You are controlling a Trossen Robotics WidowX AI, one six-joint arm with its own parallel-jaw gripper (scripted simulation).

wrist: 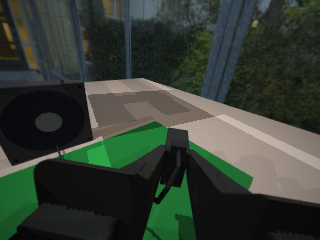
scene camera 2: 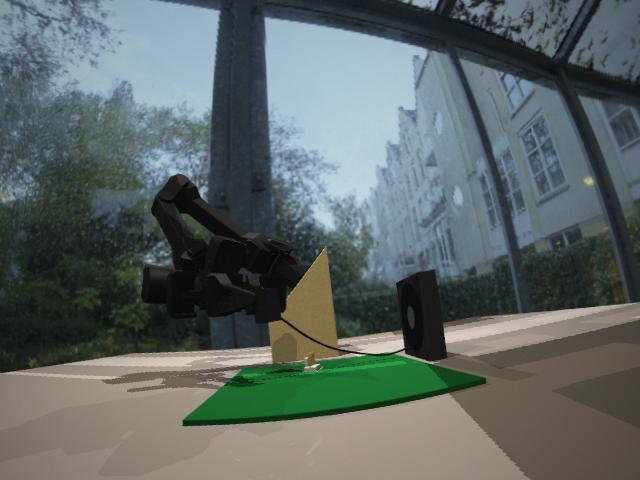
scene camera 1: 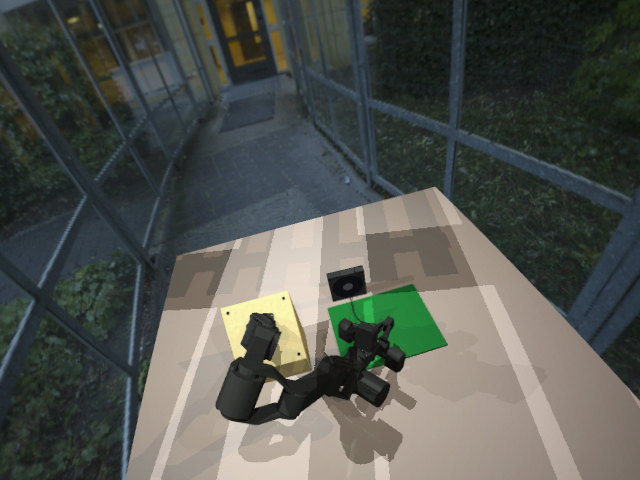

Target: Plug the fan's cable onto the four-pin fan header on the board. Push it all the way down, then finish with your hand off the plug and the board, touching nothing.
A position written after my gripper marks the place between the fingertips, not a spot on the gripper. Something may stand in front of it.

Note:
I see my gripper (scene camera 2: 262, 298), a black plug (scene camera 2: 267, 308) and a green board (scene camera 1: 415, 331).
My gripper is seen too in the wrist view (wrist: 175, 152) and in scene camera 1 (scene camera 1: 387, 324). The black plug shows as well in the wrist view (wrist: 176, 139).

